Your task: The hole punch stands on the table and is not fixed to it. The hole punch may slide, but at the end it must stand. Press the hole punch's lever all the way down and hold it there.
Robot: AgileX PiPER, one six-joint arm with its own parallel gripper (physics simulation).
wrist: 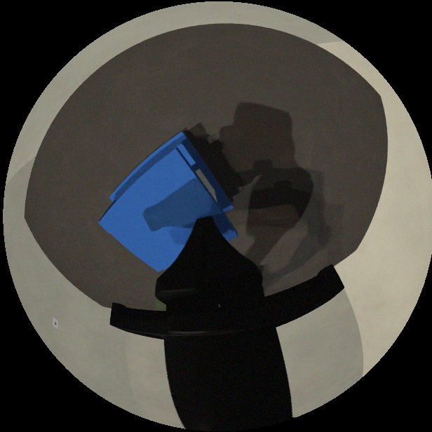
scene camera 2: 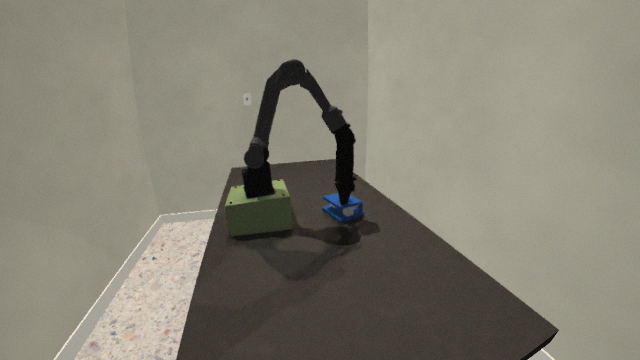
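The blue hole punch [scene camera 2: 342, 217] [wrist: 184, 135] stands upright on the dark table. Its lever [scene camera 2: 334, 199] [wrist: 135, 215] is the broad blue plate on top; in the scene view a gap with a light grey part [scene camera 2: 348, 211] still shows between the lever and the base. My gripper [scene camera 2: 344, 202] [wrist: 206, 225] is shut, points down and has its fingertips at the lever's top, near one side edge in the wrist view. The fingertips hide the spot beneath them, so the exact contact is hard to see.
The arm's base stands on a green box [scene camera 2: 259, 218] to the left of the hole punch. The dark table [scene camera 2: 375, 290] [wrist: 150, 75] has its long right edge beyond the punch. Shadows of the arm fall beside the punch.
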